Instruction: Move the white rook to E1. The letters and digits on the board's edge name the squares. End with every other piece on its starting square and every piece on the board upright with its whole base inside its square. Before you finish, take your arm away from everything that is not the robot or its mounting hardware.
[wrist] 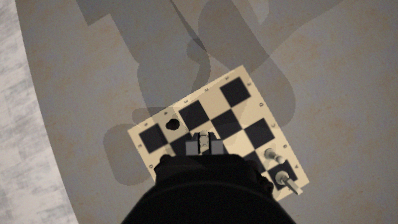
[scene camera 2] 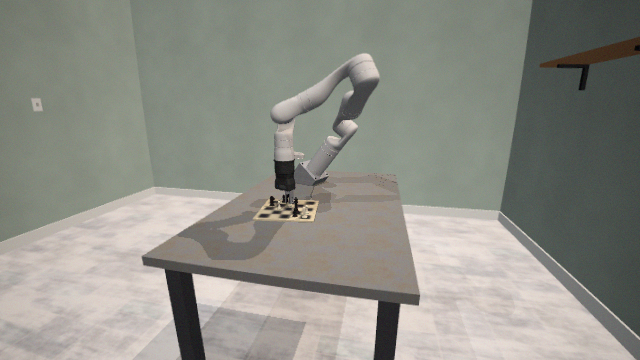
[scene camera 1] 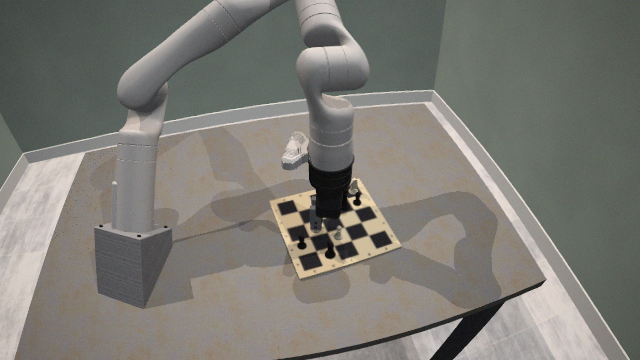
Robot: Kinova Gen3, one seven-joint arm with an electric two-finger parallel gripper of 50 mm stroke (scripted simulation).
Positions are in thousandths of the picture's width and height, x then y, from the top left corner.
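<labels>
Small chessboard: visible in scene camera 1 (573, 651), scene camera 2 (418, 593), wrist view (582, 475).
</labels>
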